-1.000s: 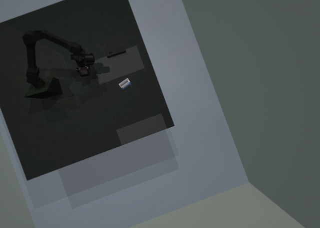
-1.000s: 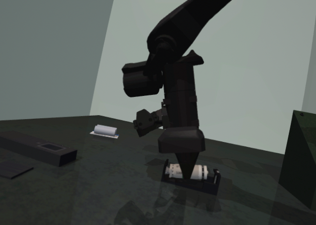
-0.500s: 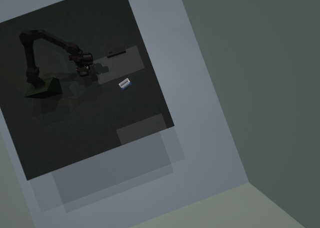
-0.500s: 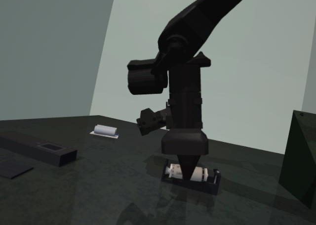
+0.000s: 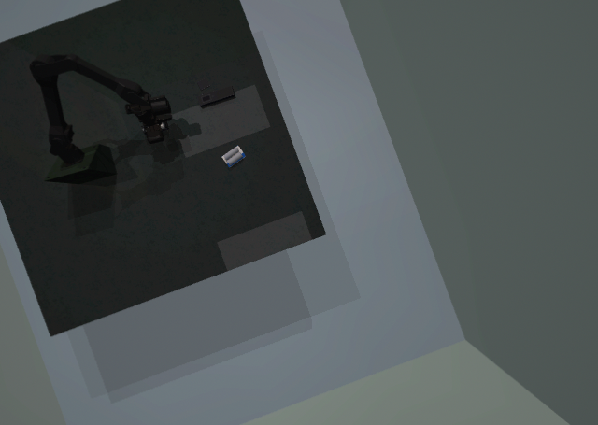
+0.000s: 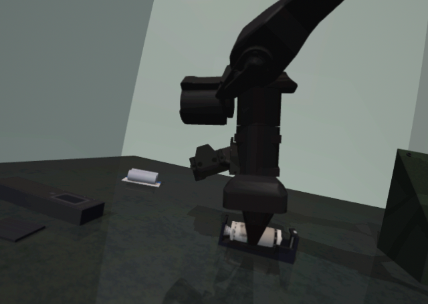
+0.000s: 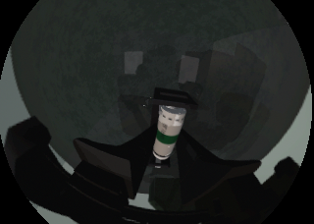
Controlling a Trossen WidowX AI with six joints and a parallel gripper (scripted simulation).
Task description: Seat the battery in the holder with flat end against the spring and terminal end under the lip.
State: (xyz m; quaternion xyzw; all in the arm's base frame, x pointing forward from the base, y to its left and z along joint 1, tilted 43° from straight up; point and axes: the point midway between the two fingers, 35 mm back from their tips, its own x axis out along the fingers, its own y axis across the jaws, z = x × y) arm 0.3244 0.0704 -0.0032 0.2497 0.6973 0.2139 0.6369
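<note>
The battery is 10 mm above my gripper tip. Also, from my gripper tip: flat dark plate: 260 mm ahead, 110 mm to the left, 10 mm below; long black box: 290 mm ahead, 40 mm to the left; card: 270 mm ahead, 240 mm to the right.
</note>
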